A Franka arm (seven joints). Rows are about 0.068 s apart.
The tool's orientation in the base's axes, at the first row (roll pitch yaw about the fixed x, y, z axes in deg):
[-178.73, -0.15, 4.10]
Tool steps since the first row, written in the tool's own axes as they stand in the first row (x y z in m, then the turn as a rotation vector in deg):
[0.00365, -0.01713, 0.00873, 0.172, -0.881, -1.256]
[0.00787, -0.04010, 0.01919, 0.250, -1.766, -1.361]
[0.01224, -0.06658, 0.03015, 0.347, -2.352, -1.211]
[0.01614, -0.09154, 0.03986, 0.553, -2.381, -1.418]
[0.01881, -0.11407, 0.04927, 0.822, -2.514, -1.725]
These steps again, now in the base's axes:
[0.00242, 0.01754, -0.00834, 0.107, 0.863, 1.276]
[0.00500, 0.04098, -0.01828, 0.122, 1.749, 1.400]
[0.00748, 0.06794, -0.02863, 0.177, 2.343, 1.264]
[0.00959, 0.09333, -0.03778, 0.380, 2.382, 1.472]
[0.01065, 0.11619, -0.04668, 0.638, 2.527, 1.782]

